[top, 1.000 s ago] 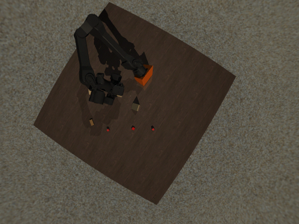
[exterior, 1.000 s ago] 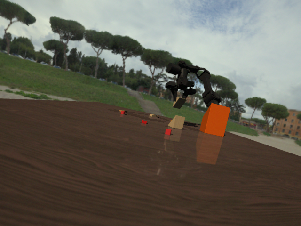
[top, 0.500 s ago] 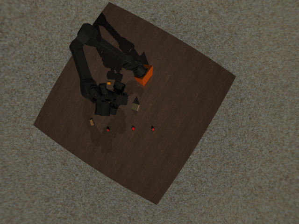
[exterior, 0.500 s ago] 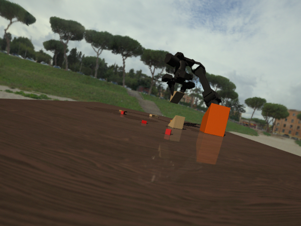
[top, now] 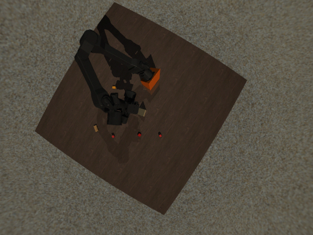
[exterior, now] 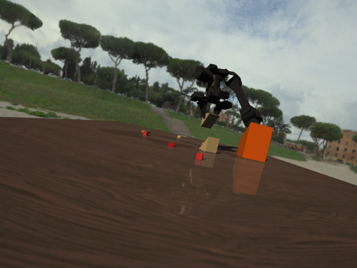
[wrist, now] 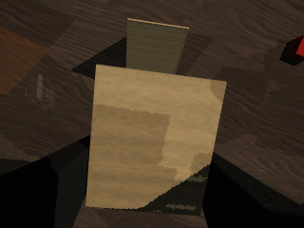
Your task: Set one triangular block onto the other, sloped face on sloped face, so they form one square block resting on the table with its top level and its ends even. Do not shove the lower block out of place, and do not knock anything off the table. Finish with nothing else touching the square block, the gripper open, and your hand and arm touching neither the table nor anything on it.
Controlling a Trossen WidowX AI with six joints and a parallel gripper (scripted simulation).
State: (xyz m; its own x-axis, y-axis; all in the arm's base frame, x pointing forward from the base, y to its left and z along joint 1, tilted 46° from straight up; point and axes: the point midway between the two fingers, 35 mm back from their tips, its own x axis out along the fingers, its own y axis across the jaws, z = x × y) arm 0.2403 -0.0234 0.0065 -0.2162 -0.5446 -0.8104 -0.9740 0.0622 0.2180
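The tan triangular block is 12 cm below my gripper tip, 6 cm to the left of it and 1 cm behind it.
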